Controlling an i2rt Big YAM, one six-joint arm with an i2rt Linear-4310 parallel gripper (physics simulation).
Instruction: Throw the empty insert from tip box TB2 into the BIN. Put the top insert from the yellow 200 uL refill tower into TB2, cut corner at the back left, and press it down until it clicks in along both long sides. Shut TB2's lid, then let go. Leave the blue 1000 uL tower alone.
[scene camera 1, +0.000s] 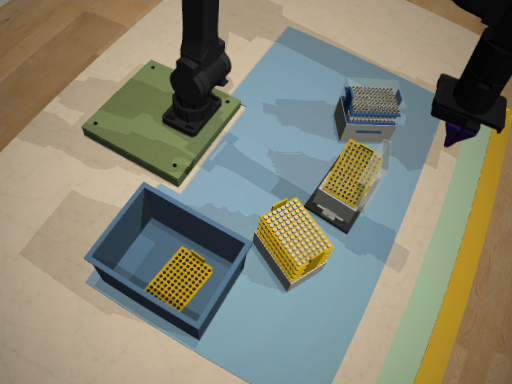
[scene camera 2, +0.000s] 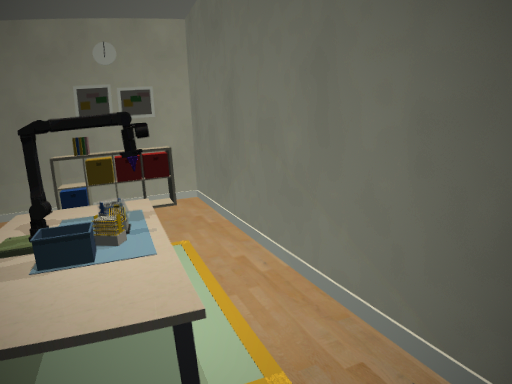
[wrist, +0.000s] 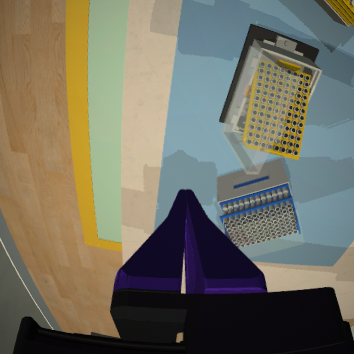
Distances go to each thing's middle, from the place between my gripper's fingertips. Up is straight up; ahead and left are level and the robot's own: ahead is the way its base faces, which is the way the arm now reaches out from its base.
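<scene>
The yellow insert full of tips (scene camera 1: 342, 182) is 11 cm behind my hand, 3 cm to the left of it and 22 cm below it. The clear lid (scene camera 1: 368, 184) is 18 cm below my hand, 7 cm behind it and 2 cm to the left. Then there's the dark blue bin (scene camera 1: 151, 227), which is far to the right of my hand, far behind it and a good way below it, and the empty yellow insert (scene camera 1: 180, 279), well below my hand, far behind it and far to the right of it.
</scene>
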